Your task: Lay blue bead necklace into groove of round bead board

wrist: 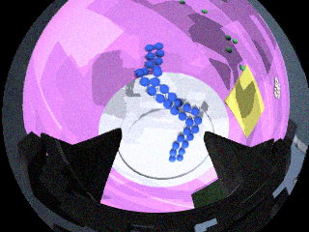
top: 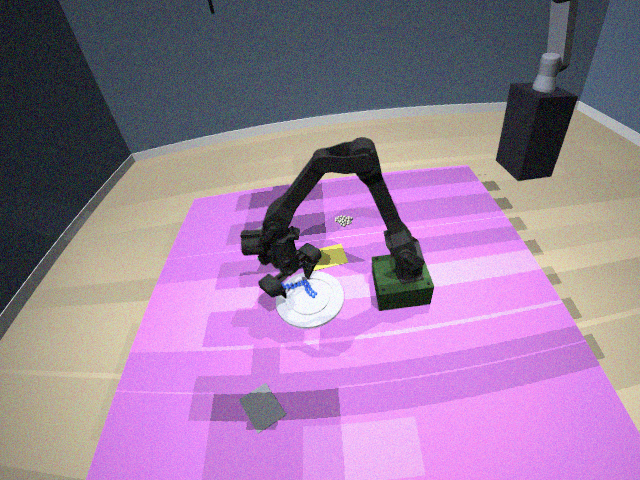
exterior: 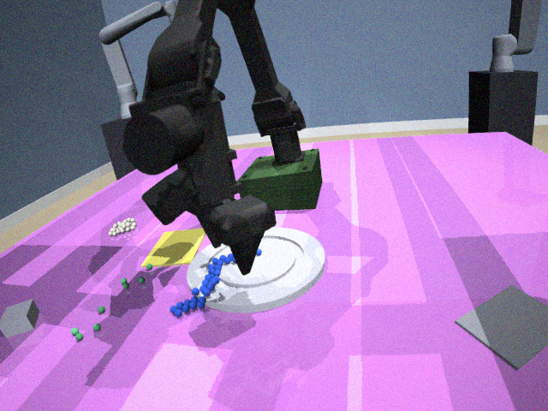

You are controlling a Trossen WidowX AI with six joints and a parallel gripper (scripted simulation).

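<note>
Now: the round white bead board 30 mm behind my gripper tip, 20 mm to the left of it and 20 mm below it. The rest, counted from my gripper tip: yellow sheet (140 mm to the right, 100 mm behind, 30 mm below); grey tile (330 mm to the left, 110 mm ahead, 30 mm below); cube (310 mm to the right, 120 mm ahead, 20 mm below).
</note>
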